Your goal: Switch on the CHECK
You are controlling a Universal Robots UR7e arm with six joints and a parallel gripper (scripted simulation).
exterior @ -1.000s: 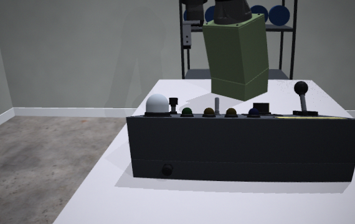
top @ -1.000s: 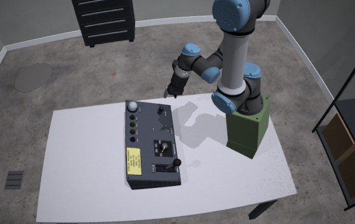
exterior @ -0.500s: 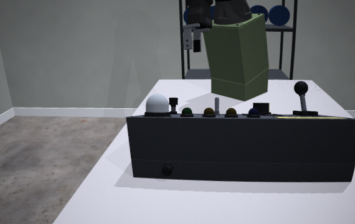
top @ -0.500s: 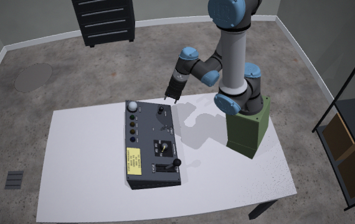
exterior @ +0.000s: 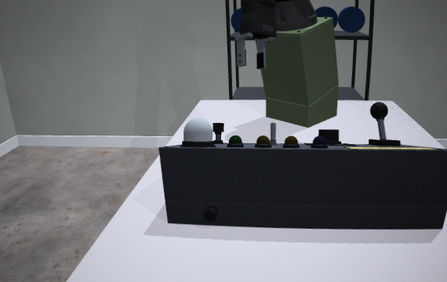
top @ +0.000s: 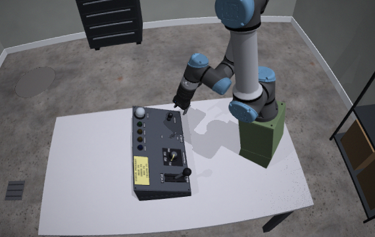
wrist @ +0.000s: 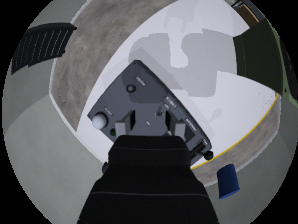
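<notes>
My hand is 7 cm short of the thin metal toggle, 3 cm to the right of it and 16 cm above it. Round my hand: dark console: 11 cm ahead, 9 cm to the left, 18 cm below; then ball-topped lever: 10 cm ahead, 27 cm to the left, 14 cm below; then rotary selector: 10 cm ahead, 16 cm to the left, 15 cm below.
</notes>
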